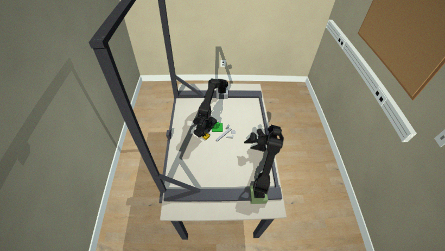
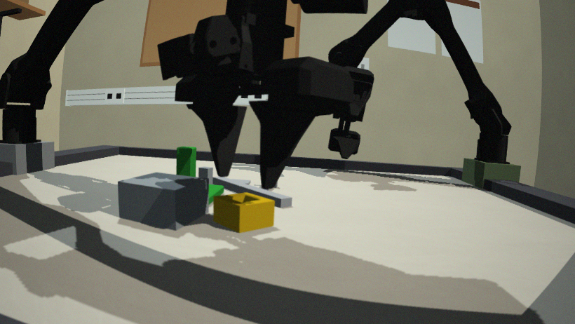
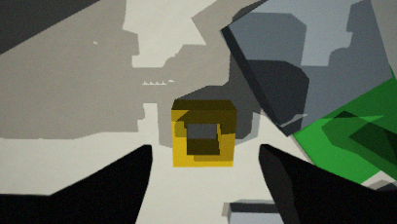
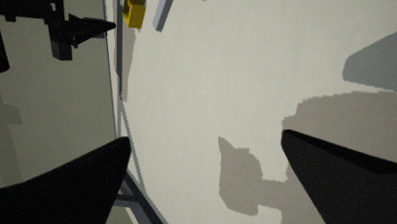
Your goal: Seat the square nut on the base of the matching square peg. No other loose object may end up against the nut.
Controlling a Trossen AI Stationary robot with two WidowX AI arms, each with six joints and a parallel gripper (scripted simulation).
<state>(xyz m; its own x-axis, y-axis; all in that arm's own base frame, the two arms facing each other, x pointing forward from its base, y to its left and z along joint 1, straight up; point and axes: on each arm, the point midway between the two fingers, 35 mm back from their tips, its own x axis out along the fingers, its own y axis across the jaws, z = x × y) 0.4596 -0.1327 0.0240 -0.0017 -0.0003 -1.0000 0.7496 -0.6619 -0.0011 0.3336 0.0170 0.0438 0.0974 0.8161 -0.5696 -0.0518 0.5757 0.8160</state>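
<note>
Right now the grey block is 1 cm ahead of my left hand, 8 cm to the left of it and 6 cm below it. Also, from my left hand: small grey cube 18 cm ahead, 5 cm to the left, 6 cm below; then long grey bar 13 cm ahead, 1 cm to the right, 7 cm below; then bolt 18 cm ahead, 5 cm to the right, 7 cm below.
</note>
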